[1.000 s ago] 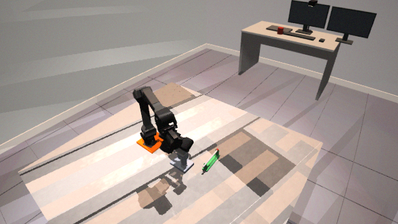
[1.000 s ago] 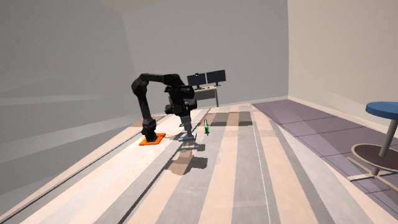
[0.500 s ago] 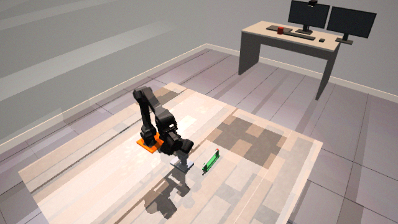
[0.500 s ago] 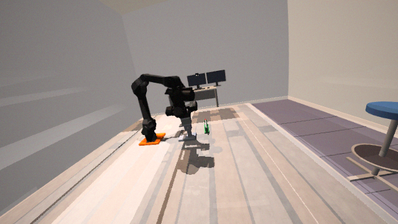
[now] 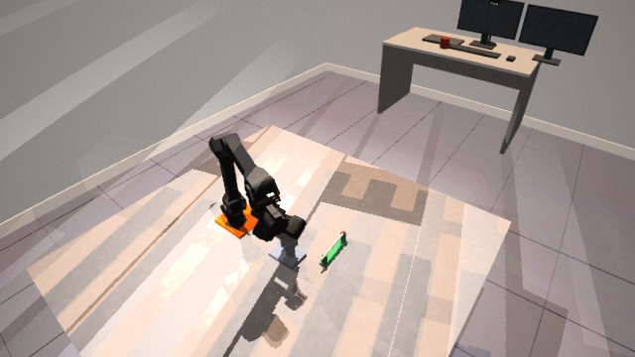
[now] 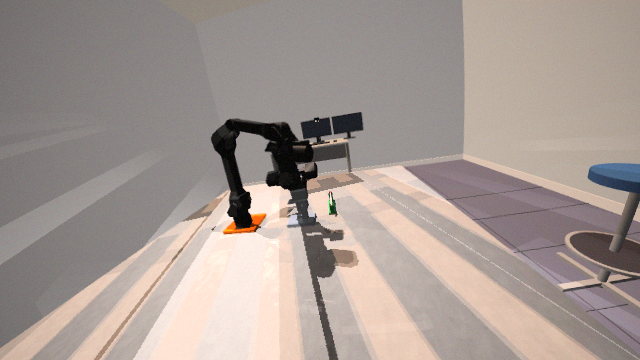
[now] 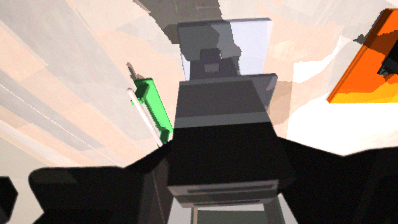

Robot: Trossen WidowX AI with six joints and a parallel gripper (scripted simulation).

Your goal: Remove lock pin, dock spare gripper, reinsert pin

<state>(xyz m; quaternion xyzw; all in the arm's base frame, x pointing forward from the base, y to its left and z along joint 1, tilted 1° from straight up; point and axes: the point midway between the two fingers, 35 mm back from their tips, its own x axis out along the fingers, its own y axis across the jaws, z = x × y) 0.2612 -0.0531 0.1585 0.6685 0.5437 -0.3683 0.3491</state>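
Right now the spare gripper is 1 cm to the right of my gripper tip and 1 cm below it. Round my gripper tip: green rack 12 cm below, 12 cm ahead, 8 cm to the left; then grey mount 9 cm below, 1 cm behind.
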